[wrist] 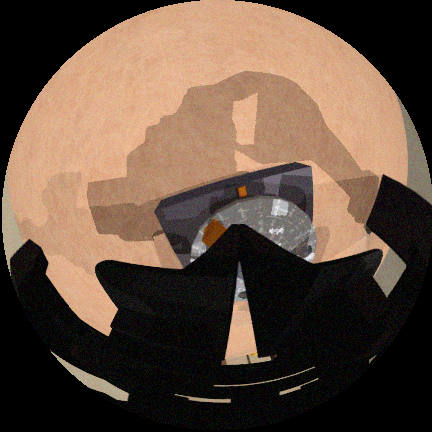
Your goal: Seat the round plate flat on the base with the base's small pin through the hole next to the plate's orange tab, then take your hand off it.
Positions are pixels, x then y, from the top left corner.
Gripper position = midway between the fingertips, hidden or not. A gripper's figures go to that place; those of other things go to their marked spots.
Scene:
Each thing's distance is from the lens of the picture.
gripper (237, 230): 0.10 m
round plate (281, 221): 0.11 m
dark square base (180, 215): 0.11 m

